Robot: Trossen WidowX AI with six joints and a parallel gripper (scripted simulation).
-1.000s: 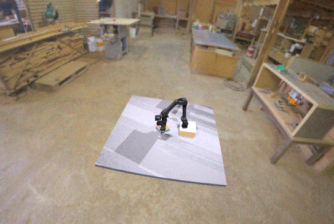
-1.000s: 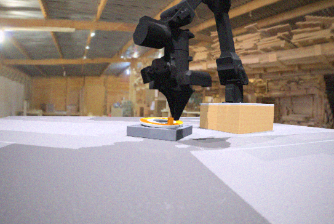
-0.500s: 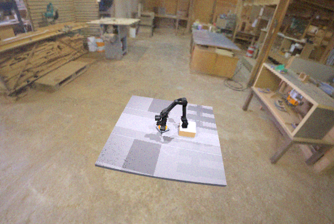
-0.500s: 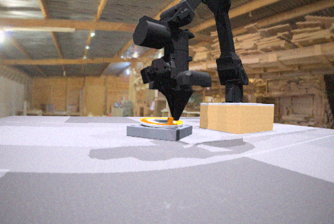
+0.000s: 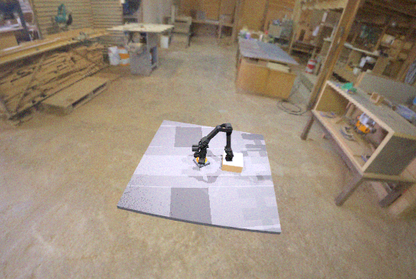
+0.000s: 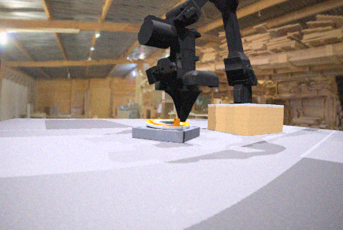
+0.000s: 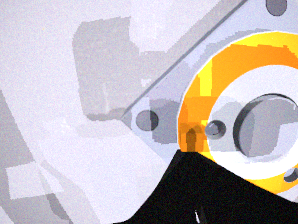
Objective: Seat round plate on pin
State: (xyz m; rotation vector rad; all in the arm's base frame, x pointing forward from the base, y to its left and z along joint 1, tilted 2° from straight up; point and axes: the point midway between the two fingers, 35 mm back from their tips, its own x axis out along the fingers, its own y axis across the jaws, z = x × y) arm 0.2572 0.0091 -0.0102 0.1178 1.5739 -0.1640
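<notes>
Now: the grey square base 5 cm to the right of my gripper tip and 2 cm below it.
</notes>
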